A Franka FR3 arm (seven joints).
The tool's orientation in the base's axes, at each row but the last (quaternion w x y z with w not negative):
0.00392 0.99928 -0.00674 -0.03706
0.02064 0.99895 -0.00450 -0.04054
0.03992 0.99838 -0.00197 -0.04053
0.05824 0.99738 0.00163 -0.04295
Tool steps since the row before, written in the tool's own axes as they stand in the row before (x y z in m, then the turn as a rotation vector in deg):
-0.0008 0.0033 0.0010 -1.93 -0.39 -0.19
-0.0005 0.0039 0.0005 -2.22 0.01 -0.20
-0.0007 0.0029 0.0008 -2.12 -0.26 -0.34
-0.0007 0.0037 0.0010 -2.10 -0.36 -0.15
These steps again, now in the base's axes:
-0.0009 -0.0033 -0.0009 -1.91 0.42 0.33
-0.0006 -0.0039 -0.0003 -2.20 0.02 0.38
-0.0008 -0.0029 -0.0005 -2.09 0.30 0.49
-0.0008 -0.0038 -0.0005 -2.08 0.38 0.29

